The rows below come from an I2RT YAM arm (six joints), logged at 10 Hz.
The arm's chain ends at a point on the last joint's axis. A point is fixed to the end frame.
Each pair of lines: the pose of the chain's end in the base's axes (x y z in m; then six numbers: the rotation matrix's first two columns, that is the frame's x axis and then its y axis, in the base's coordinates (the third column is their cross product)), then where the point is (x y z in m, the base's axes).
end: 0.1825 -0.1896 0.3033 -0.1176 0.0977 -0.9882 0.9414 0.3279 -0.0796
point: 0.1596 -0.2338 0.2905
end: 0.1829 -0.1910 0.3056 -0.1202 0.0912 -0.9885 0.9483 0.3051 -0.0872
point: 0.1590 -0.2348 0.2933
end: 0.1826 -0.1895 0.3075 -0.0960 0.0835 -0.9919 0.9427 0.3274 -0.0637
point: 0.1600 -0.2339 0.2949
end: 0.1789 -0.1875 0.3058 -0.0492 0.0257 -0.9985 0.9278 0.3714 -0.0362
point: 0.1592 -0.2336 0.2946
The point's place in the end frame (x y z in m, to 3 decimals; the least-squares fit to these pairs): 0.011 -0.035 0.036
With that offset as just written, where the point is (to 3 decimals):
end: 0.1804 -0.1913 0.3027 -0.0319 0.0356 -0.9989 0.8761 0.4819 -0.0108
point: 0.167 -0.239 0.290
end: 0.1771 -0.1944 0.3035 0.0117 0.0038 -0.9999 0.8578 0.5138 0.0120
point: 0.166 -0.243 0.292
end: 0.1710 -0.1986 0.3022 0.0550 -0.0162 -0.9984 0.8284 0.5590 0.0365
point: 0.163 -0.248 0.292
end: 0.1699 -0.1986 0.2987 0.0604 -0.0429 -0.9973 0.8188 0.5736 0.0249
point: 0.162 -0.249 0.289
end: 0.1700 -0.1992 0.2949 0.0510 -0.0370 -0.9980 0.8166 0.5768 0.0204
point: 0.163 -0.249 0.285
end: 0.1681 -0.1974 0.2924 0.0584 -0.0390 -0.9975 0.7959 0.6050 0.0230
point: 0.163 -0.248 0.283
